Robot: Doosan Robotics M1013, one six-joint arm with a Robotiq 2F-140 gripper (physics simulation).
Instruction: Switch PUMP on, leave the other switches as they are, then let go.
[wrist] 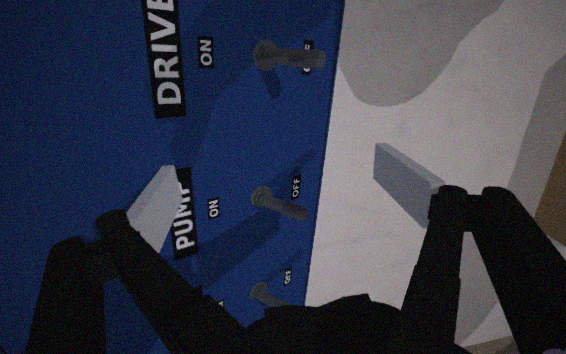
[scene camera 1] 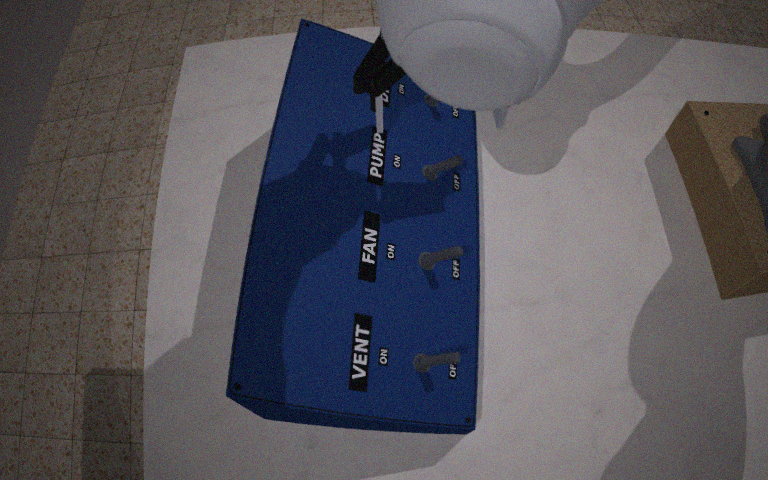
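Note:
The blue switch panel lies on the table. The PUMP lever leans to its OFF side. The DRIVE lever, partly hidden by the arm in the scene view, the FAN lever and the VENT lever also lean to OFF. My gripper is wide open and empty. In the wrist view one finger is over the PUMP label and the other is beyond the panel's OFF-side edge, with the PUMP lever between them, apart from both.
A brown box with a grey object on it stands to the right on the white table. The pale arm covers the panel's upper right corner in the scene view. Tiled floor lies left of the table.

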